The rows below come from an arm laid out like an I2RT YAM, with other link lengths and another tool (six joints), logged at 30 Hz.
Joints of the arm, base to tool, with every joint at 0 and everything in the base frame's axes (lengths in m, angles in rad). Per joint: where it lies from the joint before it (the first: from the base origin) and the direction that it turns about. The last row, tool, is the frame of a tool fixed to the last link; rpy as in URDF.
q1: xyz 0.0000 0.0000 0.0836 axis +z
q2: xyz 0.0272 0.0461 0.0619 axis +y
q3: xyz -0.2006 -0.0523 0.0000 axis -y
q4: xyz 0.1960 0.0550 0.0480 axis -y
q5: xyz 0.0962 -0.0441 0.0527 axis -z
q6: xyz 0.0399 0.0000 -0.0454 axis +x
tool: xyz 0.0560 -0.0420 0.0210 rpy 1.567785 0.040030 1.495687
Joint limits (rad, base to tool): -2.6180..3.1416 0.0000..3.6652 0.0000..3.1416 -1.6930..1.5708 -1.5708..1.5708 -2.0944..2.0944
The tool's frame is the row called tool.
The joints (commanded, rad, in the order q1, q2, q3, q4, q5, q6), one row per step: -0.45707 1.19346 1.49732 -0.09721 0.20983 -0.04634; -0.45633 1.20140 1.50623 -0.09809 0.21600 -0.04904; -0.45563 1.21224 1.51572 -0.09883 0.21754 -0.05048; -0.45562 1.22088 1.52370 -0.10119 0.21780 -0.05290; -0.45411 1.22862 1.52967 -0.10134 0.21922 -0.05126; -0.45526 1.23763 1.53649 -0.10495 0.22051 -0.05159; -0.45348 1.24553 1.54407 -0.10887 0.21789 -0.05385; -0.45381 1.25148 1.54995 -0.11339 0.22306 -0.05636; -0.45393 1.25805 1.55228 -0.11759 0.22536 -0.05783; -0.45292 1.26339 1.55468 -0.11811 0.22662 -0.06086
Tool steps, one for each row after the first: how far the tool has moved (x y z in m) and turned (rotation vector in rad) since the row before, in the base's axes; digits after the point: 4 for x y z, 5 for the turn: 0.0008 -0.0007 0.0008 -0.00097 0.00101 -0.00584; 0.0021 -0.0009 0.0002 0.00010 0.00262 -0.00109; 0.0017 -0.0008 0.0001 -0.00047 0.00418 -0.00072; 0.0017 -0.0005 -0.0002 0.00235 0.00059 0.00044; 0.0017 -0.0014 -0.0008 0.00252 0.00530 -0.00248; 0.0022 -0.0002 -0.0001 -0.00032 0.00542 0.00393; 0.0008 -0.0009 -0.0004 0.00095 0.00525 -0.00587; 0.0018 -0.0011 -0.0017 0.00295 0.00832 -0.00264; 0.0015 -0.0004 -0.0007 -0.00060 0.00490 -0.00074
